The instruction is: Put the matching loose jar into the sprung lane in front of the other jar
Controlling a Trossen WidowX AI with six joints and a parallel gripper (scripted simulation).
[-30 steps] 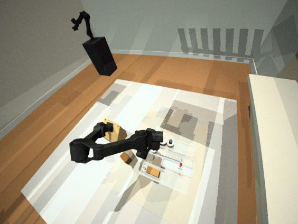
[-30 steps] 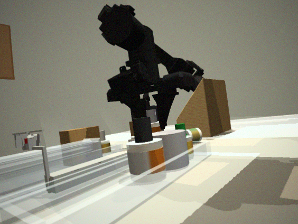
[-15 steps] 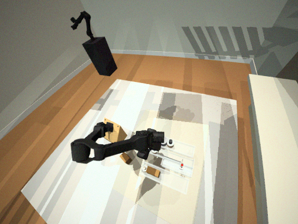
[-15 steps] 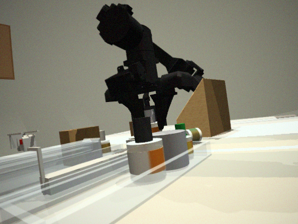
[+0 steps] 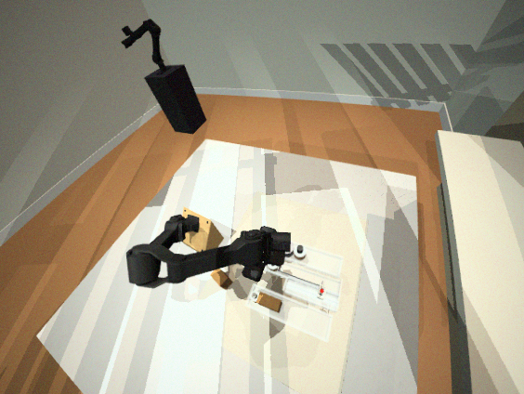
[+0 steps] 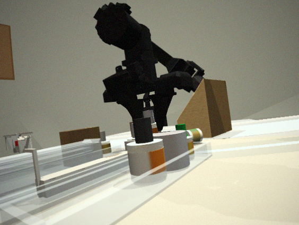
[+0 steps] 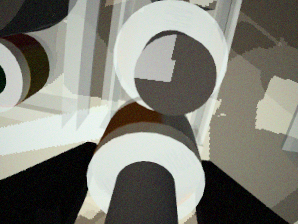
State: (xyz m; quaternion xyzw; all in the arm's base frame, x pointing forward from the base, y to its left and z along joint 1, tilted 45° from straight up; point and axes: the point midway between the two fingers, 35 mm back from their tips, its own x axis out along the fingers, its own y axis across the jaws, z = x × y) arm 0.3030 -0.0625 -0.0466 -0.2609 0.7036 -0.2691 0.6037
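Now: gripper tip 8 cm to the right of the grey cylinder, 7 cm short of it and 2 cm above it. The rest, counted from my gripper tip: pusher plate: 15 cm ahead, 3 cm to the right; clear sprung lane: 17 cm ahead, 3 cm below, 2 cm to the right; brown block: 13 cm to the right, 8 cm ahead, 1 cm below.
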